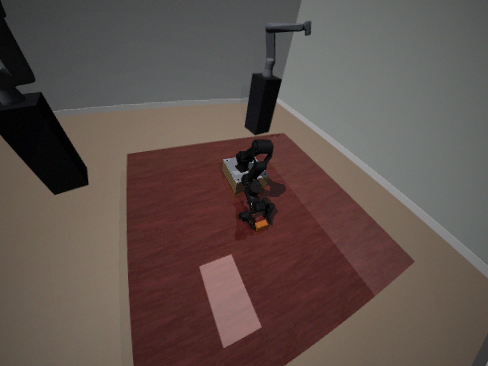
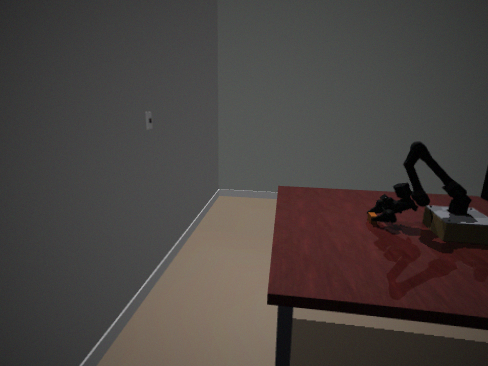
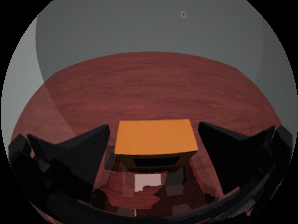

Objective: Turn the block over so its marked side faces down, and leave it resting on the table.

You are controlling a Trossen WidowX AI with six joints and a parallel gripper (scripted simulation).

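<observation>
Now: the block 2 cm behind my gripper tip and 1 cm below it.
</observation>
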